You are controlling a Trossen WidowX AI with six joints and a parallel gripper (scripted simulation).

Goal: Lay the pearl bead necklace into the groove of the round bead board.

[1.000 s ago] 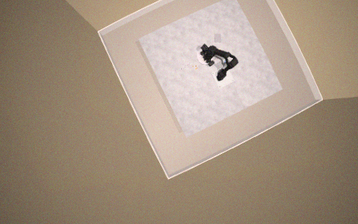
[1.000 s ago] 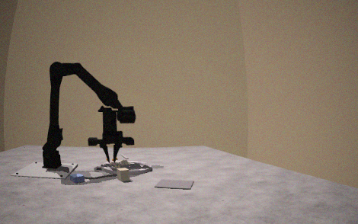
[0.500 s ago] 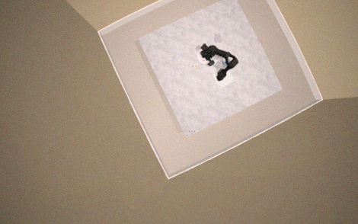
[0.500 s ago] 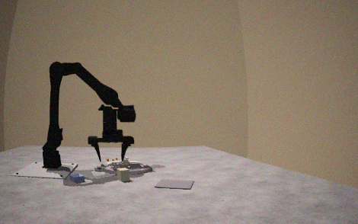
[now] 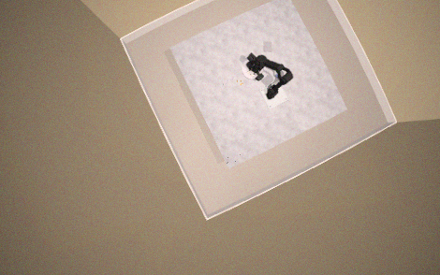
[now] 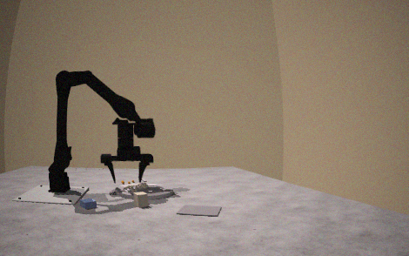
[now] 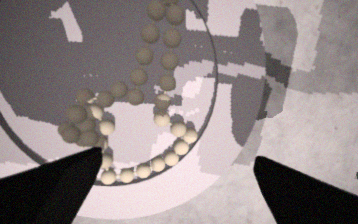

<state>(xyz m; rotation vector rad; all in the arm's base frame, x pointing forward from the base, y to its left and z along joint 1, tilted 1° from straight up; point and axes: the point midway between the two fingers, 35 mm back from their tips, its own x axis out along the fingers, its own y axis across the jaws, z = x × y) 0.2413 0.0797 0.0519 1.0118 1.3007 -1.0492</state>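
Right now my gripper tip is 6 cm short of the round bead board, 3 cm to the left of it and 2 cm above it. The rest, counted from my gripper tip: flat grey plate: 21 cm ahead, 25 cm to the right, 3 cm below; cream cube: 6 cm ahead, 19 cm to the right, 1 cm below; blue block: 9 cm behind, 23 cm to the right, 2 cm below.
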